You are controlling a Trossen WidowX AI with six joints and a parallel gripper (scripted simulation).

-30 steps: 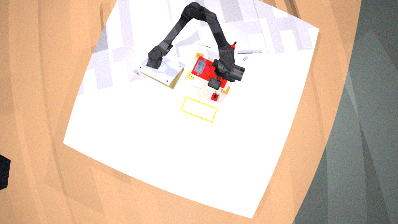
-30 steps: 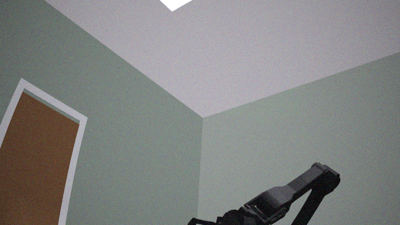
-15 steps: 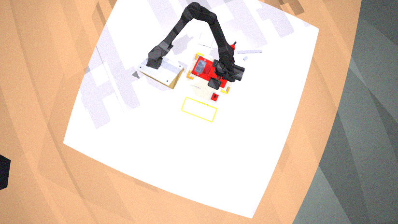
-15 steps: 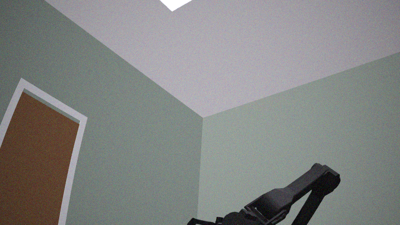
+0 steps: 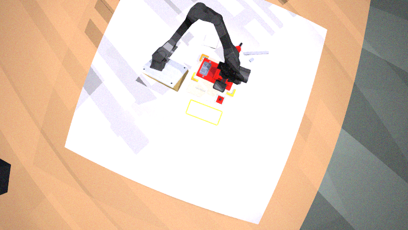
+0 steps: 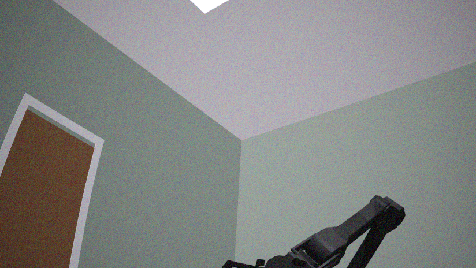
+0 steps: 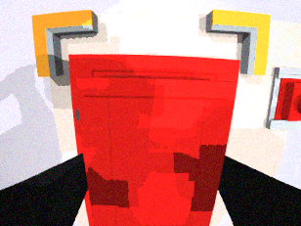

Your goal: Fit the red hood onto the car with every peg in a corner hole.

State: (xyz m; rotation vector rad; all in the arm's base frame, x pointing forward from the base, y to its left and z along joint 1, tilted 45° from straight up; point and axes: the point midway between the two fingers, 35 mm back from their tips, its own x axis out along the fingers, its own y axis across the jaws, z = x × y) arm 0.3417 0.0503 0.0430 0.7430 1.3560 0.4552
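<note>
Now: gripper tip 10 mm below the red hood. The rest, counted from my gripper tip: grey ring (240 mm to the left, 60 mm behind, 30 mm below); grey bar (200 mm to the left, 140 mm ahead, 40 mm below).
</note>
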